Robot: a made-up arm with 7 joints.
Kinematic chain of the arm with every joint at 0, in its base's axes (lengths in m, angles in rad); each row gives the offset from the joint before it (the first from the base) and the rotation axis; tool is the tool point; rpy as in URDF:
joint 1: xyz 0 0 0.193 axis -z
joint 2: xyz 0 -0.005 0.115 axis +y
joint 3: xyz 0 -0.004 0.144 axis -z
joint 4: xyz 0 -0.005 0.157 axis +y
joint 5: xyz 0 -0.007 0.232 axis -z
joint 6: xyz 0 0 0.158 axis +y
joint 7: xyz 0 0 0.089 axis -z
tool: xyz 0 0 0 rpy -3.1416 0 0
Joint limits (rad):
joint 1: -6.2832..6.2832
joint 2: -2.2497..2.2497
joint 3: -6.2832..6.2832
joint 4: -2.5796..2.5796
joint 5: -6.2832..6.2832
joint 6: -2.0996..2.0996
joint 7: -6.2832..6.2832
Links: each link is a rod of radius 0.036 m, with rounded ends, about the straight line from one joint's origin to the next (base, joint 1, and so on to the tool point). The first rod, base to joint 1, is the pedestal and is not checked.
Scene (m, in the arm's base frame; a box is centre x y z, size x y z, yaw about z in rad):
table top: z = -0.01
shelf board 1: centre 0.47 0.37 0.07 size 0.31 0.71 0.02 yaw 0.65
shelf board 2: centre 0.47 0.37 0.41 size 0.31 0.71 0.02 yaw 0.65
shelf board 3: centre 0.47 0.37 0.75 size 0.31 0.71 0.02 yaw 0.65
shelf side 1: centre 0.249 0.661 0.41 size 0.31 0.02 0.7 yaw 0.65
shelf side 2: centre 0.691 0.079 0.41 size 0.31 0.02 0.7 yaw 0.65
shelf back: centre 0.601 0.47 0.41 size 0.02 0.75 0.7 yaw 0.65
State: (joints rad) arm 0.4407 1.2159 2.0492 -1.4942 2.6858 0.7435 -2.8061
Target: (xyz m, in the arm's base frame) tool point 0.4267 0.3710 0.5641
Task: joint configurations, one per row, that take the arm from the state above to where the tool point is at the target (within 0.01 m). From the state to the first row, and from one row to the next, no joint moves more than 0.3 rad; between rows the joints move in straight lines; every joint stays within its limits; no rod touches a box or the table.
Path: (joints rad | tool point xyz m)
1: 0.6772 1.1186 2.0241 -1.7562 2.7060 0.9050 -2.8061 | 0.4061 0.1763 0.2423
2: 0.9136 1.0214 1.9991 -2.0182 2.7262 1.0666 -2.8061 | 0.3269 0.1266 0.2401
3: 0.8576 1.0700 1.7749 -1.9714 2.6952 1.0745 -2.8061 | 0.3229 0.1819 0.3138
4: 0.8017 1.1186 1.5506 -1.9246 2.6642 1.0825 -2.8061 | 0.3032 0.2199 0.3957
5: 0.7457 1.1672 1.3264 -1.8779 2.6333 1.0905 -2.8061 | 0.2720 0.2352 0.4810
6: 0.6897 1.2158 1.1022 -1.8311 2.6023 1.0985 -2.8061 | 0.2345 0.2249 0.5641
7: 0.5113 1.1083 1.3091 -1.6055 2.6118 0.9485 -2.8061 | 0.3090 0.2887 0.5513
8: 0.3328 1.0009 1.5160 -1.3799 2.6213 0.7985 -2.8061 | 0.3741 0.3387 0.5451
9: 0.1544 0.8935 1.7228 -1.1543 2.6309 0.6485 -2.8061 | 0.4267 0.3710 0.5641

